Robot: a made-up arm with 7 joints. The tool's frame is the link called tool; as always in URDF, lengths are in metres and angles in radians.
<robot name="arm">
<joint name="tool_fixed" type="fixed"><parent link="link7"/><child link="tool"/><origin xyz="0 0 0"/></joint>
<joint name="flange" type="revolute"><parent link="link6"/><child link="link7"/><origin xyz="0.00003 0.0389 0.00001" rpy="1.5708 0 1.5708"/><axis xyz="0 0 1"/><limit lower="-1.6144" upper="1.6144"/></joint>
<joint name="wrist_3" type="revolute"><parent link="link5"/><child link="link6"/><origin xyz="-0.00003 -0.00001 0.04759" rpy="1.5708 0 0"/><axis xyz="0 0 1"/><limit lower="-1.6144" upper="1.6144"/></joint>
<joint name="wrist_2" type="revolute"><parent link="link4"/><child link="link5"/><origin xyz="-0.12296 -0.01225 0.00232" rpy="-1.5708 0 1.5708"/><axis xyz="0 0 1"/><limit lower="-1.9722" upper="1.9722"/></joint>
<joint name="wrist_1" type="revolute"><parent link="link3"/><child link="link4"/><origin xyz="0 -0.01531 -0.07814" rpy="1.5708 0 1.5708"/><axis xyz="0 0 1"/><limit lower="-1.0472" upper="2.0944"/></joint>
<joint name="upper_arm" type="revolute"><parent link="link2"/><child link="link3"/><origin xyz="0.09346 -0.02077 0.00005" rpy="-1.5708 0 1.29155"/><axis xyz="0 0 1"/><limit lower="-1.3" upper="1.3"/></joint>
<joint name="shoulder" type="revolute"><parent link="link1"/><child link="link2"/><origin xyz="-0.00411 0.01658 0.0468" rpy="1.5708 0 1.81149"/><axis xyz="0 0 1"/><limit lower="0" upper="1.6"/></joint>
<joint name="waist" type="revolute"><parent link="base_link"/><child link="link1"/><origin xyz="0 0 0" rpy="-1.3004 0.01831 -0.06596"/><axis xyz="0 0 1"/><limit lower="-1.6" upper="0.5"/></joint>
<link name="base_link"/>
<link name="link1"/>
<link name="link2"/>
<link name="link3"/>
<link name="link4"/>
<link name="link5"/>
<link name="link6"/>
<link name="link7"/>
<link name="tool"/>
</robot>
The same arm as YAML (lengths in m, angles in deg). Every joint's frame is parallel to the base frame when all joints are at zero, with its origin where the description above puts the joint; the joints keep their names.
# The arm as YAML. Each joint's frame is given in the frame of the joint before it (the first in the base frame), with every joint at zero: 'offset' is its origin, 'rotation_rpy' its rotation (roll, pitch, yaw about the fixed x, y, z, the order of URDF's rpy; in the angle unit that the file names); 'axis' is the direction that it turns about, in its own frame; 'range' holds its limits. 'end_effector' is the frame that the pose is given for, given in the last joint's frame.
length_unit: m
angle_unit: deg
chain:
  - id: waist
    offset: [0.0, 0.0, 0.0]
    rotation_rpy: [0.0, 0.0, 0.0]
    axis: [0.068403, 0.961235, 0.26711]
    range: [-91.67, 28.65]
  - id: shoulder
    offset: [-0.0009, 0.0497, -0.0034]
    rotation_rpy: [0.0, 0.0, 0.0]
    axis: [0.968889, -0.0002, -0.247497]
    range: [0.0, 91.67]
  - id: upper_arm
    offset: [-0.0236, 0.0058, -0.0926]
    rotation_rpy: [0.0, 0.0, 0.0]
    axis: [0.247497, -0.0001, 0.968889]
    range: [-74.48, 74.48]
  - id: wrist_1
    offset: [-0.0045, 0.0, -0.0795]
    rotation_rpy: [0.0, 0.0, 0.0]
    axis: [0.0002, 1.0, 0.0]
    range: [-60.0, 120.0]
  - id: wrist_2
    offset: [0.1161, 0.0023, -0.0423]
    rotation_rpy: [0.0, 0.0, 0.0]
    axis: [0.968889, -0.0002, -0.247497]
    range: [-113.0, 113.0]
  - id: wrist_3
    offset: [0.0461, 0.0, -0.0118]
    rotation_rpy: [0.0, 0.0, 0.0]
    axis: [0.0002, 1.0, 0.0]
    range: [-92.5, 92.5]
  - id: flange
    offset: [0.0377, 0.0, -0.0096]
    rotation_rpy: [0.0, 0.0, 0.0]
    axis: [0.247497, -0.0001, 0.968889]
    range: [-92.5, 92.5]
end_effector:
  offset: [0.0, 0.0, 0.0]
  rotation_rpy: [0.0, 14.33, -0.01]

